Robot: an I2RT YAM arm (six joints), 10 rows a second.
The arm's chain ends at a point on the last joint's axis. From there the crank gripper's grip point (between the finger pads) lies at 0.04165 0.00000 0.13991 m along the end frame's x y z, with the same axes.
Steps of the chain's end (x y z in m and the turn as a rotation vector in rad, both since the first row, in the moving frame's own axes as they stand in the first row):
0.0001 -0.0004 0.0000 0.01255 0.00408 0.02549
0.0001 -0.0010 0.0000 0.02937 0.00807 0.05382
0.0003 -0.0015 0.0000 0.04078 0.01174 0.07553
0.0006 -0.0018 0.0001 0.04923 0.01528 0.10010
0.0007 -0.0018 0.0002 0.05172 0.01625 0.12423
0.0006 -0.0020 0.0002 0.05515 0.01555 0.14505
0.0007 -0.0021 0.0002 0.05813 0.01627 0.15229
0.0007 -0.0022 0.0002 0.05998 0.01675 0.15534
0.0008 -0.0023 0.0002 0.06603 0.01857 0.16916
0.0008 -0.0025 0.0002 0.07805 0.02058 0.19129
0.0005 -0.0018 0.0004 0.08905 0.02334 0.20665
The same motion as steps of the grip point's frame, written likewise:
0.0007 -0.0011 -0.0002 0.01255 0.00408 0.02549
0.0013 -0.0028 -0.0004 0.02937 0.00807 0.05382
0.0020 -0.0040 -0.0006 0.04078 0.01174 0.07553
0.0029 -0.0044 -0.0006 0.04923 0.01528 0.10010
0.0031 -0.0037 -0.0005 0.05172 0.01625 0.12423
0.0029 -0.0035 -0.0005 0.05515 0.01555 0.14505
0.0031 -0.0037 -0.0005 0.05813 0.01627 0.15229
0.0032 -0.0039 -0.0006 0.05998 0.01675 0.15534
0.0036 -0.0042 -0.0007 0.06603 0.01857 0.16916
0.0039 -0.0051 -0.0008 0.07805 0.02058 0.19129
0.0041 -0.0052 -0.0008 0.08905 0.02334 0.20665

